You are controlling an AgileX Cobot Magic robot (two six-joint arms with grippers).
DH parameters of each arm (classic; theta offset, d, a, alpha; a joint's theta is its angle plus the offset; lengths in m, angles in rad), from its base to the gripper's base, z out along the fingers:
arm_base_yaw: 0 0.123 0 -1.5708
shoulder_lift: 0.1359 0 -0.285 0
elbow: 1.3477 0 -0.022 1.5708
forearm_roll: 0 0.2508 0 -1.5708
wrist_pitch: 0 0 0.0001 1.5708
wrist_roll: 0 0.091 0 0
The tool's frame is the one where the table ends.
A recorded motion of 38 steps. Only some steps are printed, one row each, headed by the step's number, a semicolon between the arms.
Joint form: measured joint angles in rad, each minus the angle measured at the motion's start. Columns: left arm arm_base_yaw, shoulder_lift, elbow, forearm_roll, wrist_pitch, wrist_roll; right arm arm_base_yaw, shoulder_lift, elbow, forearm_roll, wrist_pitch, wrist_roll.
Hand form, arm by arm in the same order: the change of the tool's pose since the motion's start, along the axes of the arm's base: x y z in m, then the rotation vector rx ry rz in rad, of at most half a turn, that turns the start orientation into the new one. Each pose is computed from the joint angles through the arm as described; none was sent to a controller.
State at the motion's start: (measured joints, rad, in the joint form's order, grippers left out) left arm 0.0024 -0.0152 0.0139 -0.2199 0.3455 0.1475; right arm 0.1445 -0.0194 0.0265 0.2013 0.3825 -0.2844
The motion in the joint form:
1: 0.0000 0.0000 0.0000 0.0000 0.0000 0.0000; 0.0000 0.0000 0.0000 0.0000 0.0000 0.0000
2: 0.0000 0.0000 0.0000 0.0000 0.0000 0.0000; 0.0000 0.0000 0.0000 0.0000 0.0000 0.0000
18: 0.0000 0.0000 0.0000 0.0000 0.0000 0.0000; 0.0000 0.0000 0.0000 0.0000 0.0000 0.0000
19: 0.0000 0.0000 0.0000 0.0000 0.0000 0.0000; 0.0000 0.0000 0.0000 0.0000 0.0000 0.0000
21: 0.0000 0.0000 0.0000 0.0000 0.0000 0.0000; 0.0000 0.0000 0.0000 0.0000 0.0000 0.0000
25: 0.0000 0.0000 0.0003 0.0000 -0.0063 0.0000; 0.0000 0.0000 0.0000 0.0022 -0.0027 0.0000
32: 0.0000 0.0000 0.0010 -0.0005 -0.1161 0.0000; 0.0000 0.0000 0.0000 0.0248 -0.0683 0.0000
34: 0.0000 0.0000 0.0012 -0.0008 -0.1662 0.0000; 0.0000 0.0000 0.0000 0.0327 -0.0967 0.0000
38: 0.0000 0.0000 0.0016 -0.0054 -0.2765 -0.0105; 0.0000 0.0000 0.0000 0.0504 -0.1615 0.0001
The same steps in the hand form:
1: 0.0000 0.0000 0.0000 0.0000 0.0000 0.0000; 0.0000 0.0000 0.0000 0.0000 0.0000 0.0000
2: 0.0000 0.0000 0.0000 0.0000 0.0000 0.0000; 0.0000 0.0000 0.0000 0.0000 0.0000 0.0000
18: 0.0000 0.0000 0.0000 0.0000 0.0000 0.0000; 0.0000 0.0000 0.0000 0.0000 0.0000 0.0000
19: 0.0000 0.0000 0.0000 0.0000 0.0000 0.0000; 0.0000 0.0000 0.0000 0.0000 0.0000 0.0000
21: 0.0000 0.0000 0.0000 0.0000 0.0000 0.0000; 0.0000 0.0000 0.0000 0.0000 0.0000 0.0000
25: 0.0002 0.0001 0.0004 -0.0001 -0.0058 0.0014; 0.0001 0.0000 0.0002 0.0026 -0.0023 -0.0004
32: 0.0021 0.0022 0.0098 -0.0025 -0.1123 0.0252; 0.0017 -0.0002 0.0060 0.0352 -0.0623 -0.0125
34: 0.0027 0.0032 0.0141 -0.0036 -0.1610 0.0361; 0.0023 -0.0005 0.0085 0.0475 -0.0885 -0.0182
38: 0.0031 0.0053 0.0238 -0.0205 -0.2676 0.0615; 0.0035 -0.0013 0.0143 0.0752 -0.1481 -0.0322

